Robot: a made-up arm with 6 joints.
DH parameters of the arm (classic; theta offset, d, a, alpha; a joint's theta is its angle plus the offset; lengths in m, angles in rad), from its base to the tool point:
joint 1: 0 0.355 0 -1.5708
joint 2: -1.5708 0 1.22 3.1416
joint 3: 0 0 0 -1.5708
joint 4: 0 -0.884 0 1.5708
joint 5: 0 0.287 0 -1.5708
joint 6: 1.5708 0 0 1.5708
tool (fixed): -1.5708 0 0 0
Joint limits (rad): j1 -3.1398..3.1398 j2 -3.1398..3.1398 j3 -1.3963..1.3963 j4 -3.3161..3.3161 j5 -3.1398..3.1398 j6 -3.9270..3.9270
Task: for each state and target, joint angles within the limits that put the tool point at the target. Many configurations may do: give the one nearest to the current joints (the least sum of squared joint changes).
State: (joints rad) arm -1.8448 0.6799 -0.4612 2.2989 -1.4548 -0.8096
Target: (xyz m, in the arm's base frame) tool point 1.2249 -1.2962 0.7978
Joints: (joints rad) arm -0.9160 0.8679 0.2330 2.2588 -1.4548 -0.8096
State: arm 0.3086 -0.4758 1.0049 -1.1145 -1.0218 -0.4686
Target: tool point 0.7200 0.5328 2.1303
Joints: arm 0.7401 0.1310 1.0875 -1.2441 -1.0218 -0.4686
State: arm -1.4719 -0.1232 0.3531 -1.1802 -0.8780 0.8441
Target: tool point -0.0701 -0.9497 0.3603
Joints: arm -1.5526 0.7177 -0.3948 -1.2614 -0.8780 0.8441
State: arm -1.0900 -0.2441 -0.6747 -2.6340 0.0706 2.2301
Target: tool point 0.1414 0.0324 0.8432
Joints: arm -1.0632 -0.6558 -0.9272 -2.0777 0.0706 2.2301
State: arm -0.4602 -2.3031 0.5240 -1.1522 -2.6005 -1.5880
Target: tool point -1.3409 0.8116 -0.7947
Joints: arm -0.6222 -2.5810 0.9731 -1.1316 -2.6005 -1.5880
